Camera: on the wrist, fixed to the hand. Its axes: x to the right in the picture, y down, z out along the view.
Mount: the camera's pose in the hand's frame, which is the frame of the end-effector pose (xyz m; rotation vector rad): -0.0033 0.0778 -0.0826 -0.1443 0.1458 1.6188
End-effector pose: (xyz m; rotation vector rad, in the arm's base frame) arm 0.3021 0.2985 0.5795 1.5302 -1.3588 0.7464
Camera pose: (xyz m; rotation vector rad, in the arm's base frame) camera 0.2371 0.3784 0.6272 -0.0636 -2.3191 1.5527
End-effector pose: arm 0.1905 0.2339 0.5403 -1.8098 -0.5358 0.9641
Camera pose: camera 0.2506 0.1528 0.4883 -2.2626 1.2241 1.7510
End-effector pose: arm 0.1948 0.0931 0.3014 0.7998 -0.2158 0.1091
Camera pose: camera 0.1901 0.2065 0.2991 0.2946 -0.6815 1.6447
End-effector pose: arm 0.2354 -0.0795 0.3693 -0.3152 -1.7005 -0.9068
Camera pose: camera 0.3433 -0.0850 0.4042 -1.3899 -0.7496 0.1912
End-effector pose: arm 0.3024 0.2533 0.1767 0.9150 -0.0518 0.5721
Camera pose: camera 0.2455 0.3514 0.1817 0.5204 -0.7351 2.0875
